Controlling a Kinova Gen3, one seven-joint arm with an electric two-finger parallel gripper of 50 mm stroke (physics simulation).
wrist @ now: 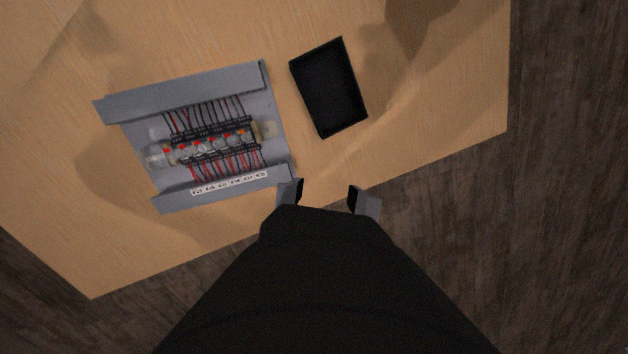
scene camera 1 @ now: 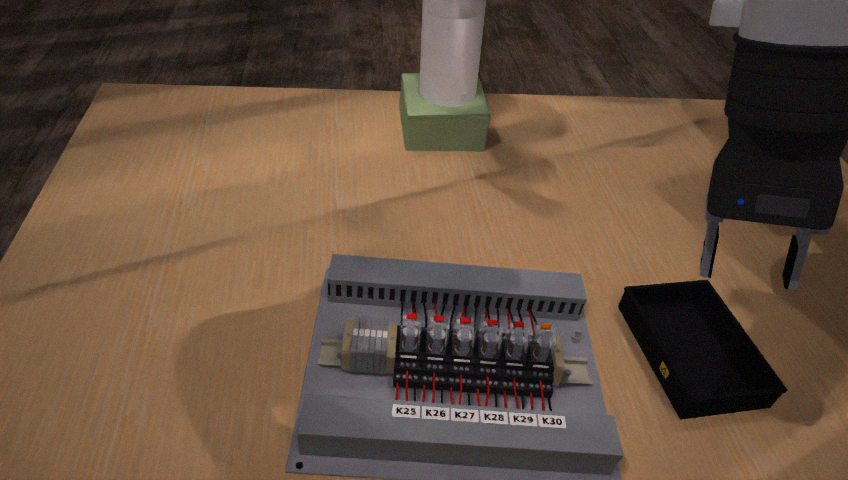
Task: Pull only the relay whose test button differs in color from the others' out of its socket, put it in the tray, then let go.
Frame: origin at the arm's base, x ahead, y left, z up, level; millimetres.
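Seen in the pictures: gripper, fingertip midpoint: (wrist: 325, 191) (scene camera 1: 746, 276); arm's base, link origin: (scene camera 1: 447, 91).
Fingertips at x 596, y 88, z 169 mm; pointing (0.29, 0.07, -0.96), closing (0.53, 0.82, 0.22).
Offsets run from my fingertips to a thing's top centre.
The relay with the orange test button {dx -95, dy -90, dz -169 mm} (scene camera 1: 543, 343) (wrist: 245, 135) sits in its socket at the right end of the row, above the label K30. Several other relays to its left, such as the K25 relay {dx -124, dy -227, dz -169 mm} (scene camera 1: 410, 336), have red buttons and sit in their sockets. The black tray {dx -98, dy +104, dz -203 mm} (scene camera 1: 671, 389) (wrist: 328, 90) lies on the table to the right of the panel and is empty. My gripper (scene camera 1: 749, 279) (wrist: 325, 191) is open with nothing between its fingers. In scene camera 1 it hangs at the right, above and behind the tray.
The grey panel has a slotted wire duct {dx -209, dy -156, dz -196 mm} (scene camera 1: 458, 281) behind the relays and another duct {dx -18, dy -196, dz -196 mm} (scene camera 1: 458, 437) in front. Grey terminal blocks {dx -132, dy -265, dz -192 mm} (scene camera 1: 369, 347) stand left of the relays. A green block (scene camera 1: 445, 132) with a pale cylinder (scene camera 1: 451, 56) stands at the table's back.
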